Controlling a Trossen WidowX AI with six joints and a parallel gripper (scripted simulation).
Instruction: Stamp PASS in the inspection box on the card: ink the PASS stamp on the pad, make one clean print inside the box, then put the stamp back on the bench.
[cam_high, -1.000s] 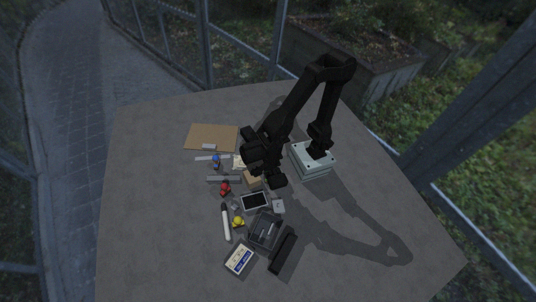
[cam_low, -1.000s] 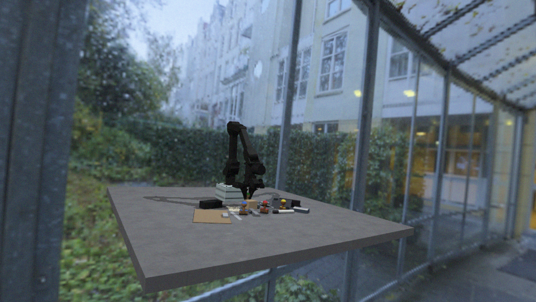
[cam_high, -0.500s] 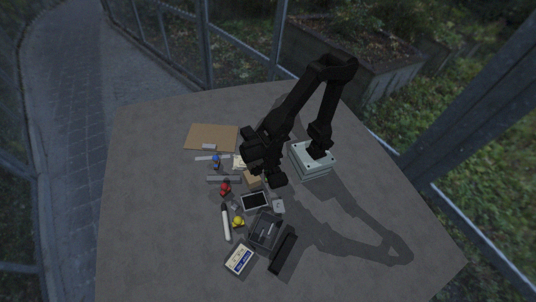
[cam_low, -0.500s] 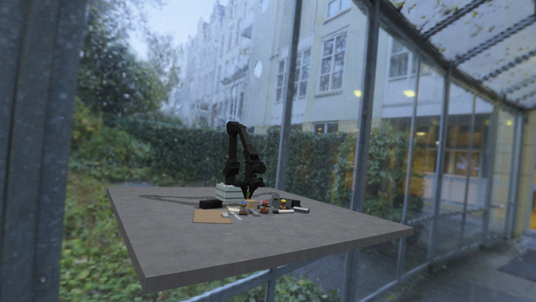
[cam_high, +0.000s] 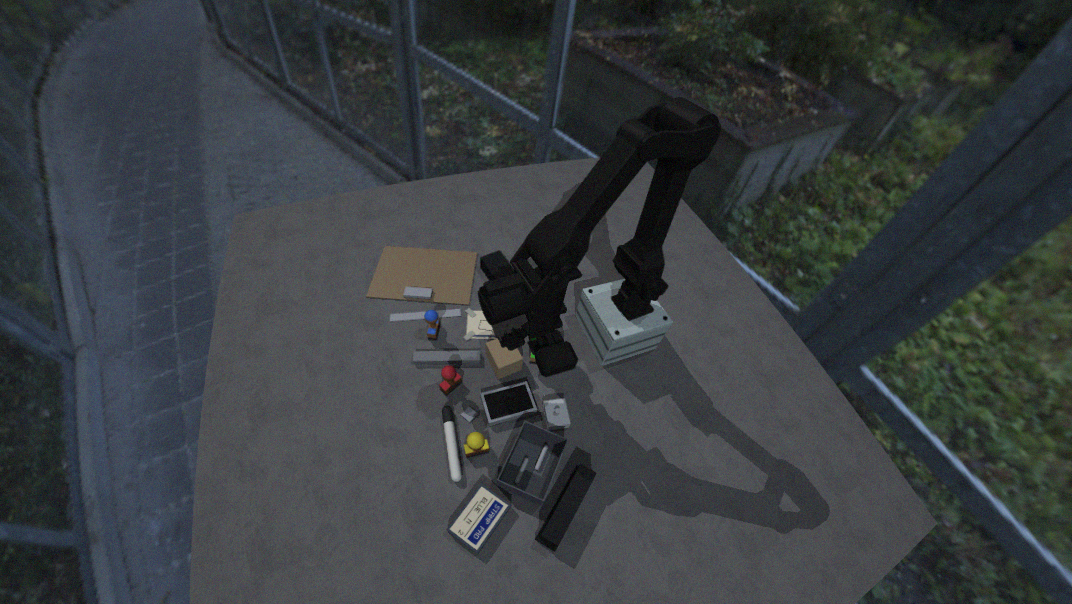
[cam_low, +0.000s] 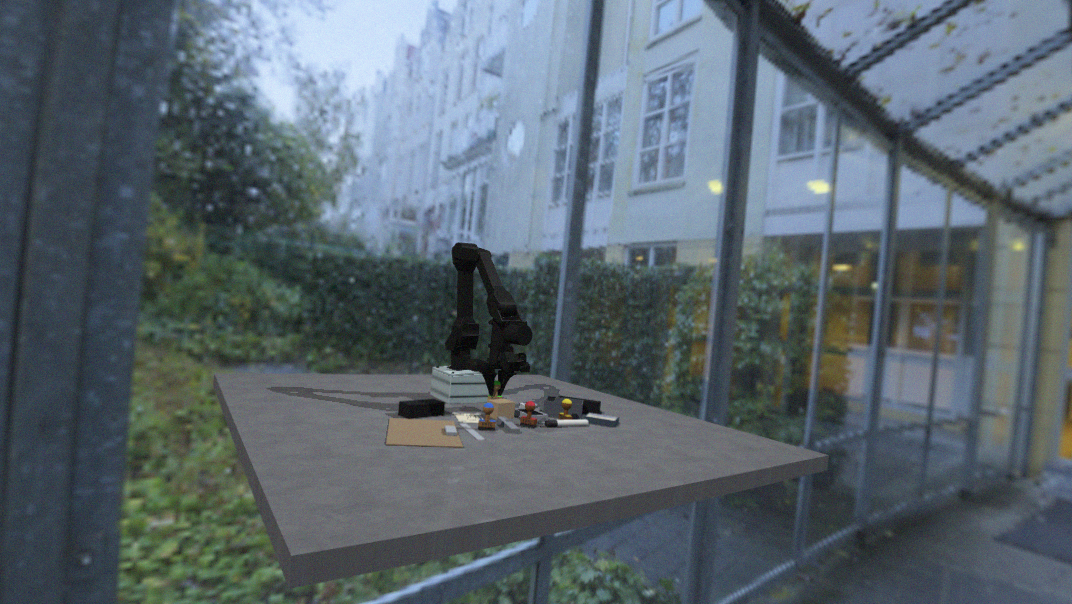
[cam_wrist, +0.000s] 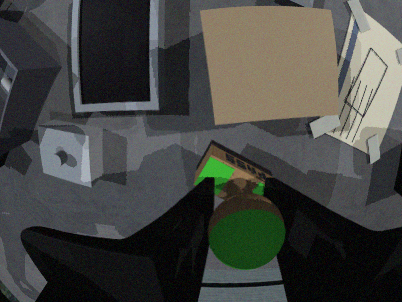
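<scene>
Now: the ink pad 8 cm ahead of my gripper tip, 7 cm to the left of it and 4 cm below it. Also, from my gripper tip: white block (1 cm ahead, 12 cm to the left, 3 cm below); then green-knobbed stamp (right at my gripper tip); then tan box (6 cm ahead, 2 cm to the right, 3 cm below).
</scene>
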